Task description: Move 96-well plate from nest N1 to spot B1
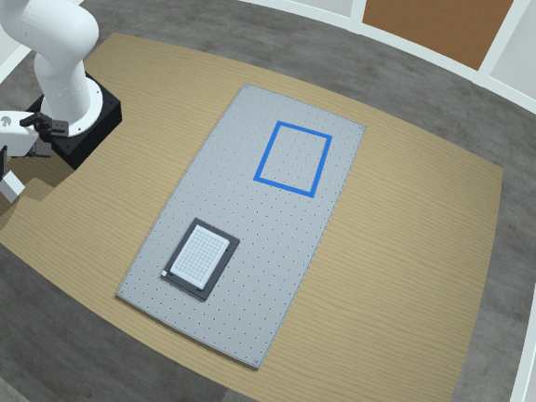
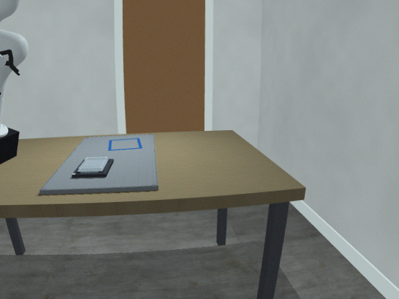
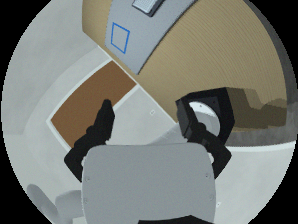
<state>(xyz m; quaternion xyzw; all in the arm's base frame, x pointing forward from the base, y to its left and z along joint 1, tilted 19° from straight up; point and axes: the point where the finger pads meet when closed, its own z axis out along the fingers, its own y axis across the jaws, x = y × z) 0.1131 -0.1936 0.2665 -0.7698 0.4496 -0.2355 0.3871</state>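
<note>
Now: the 96-well plate 310 mm below my hand, 280 mm ahead of it and 50 mm to the right of it. Also, from my hand: plate nest N1: 320 mm below, 280 mm ahead, 50 mm to the right.
</note>
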